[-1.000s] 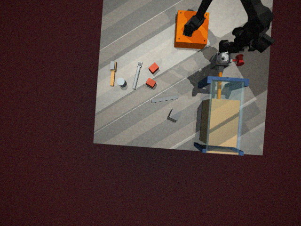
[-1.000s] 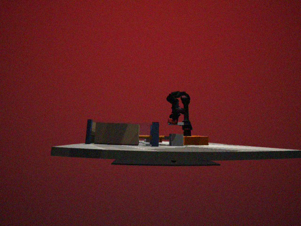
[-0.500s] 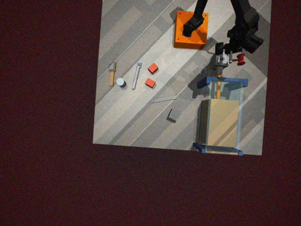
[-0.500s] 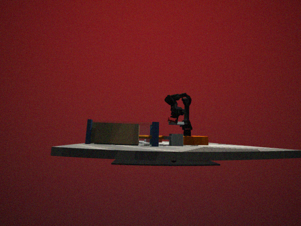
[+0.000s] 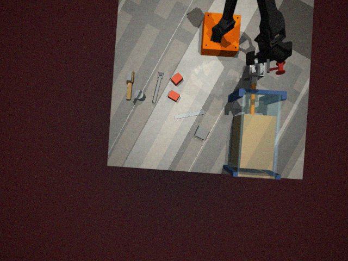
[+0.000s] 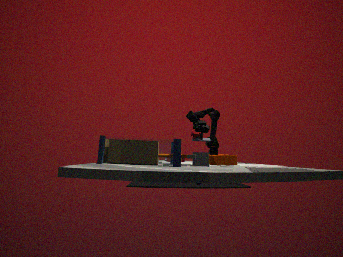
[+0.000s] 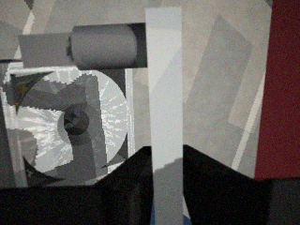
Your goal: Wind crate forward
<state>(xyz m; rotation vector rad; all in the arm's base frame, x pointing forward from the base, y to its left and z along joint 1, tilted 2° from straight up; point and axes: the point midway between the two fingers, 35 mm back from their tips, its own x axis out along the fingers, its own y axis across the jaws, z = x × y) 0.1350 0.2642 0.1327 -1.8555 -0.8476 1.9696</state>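
My gripper tip is 40 mm short of the red knob, 40 mm to the right of it and 30 mm below it. Round my gripper tip: grey crank handle 10 mm ahead, 10 mm to the left, 10 mm above; winch 10 mm behind, 20 mm to the right, 140 mm below; blue frame 160 mm ahead, 10 mm to the left, 60 mm below.
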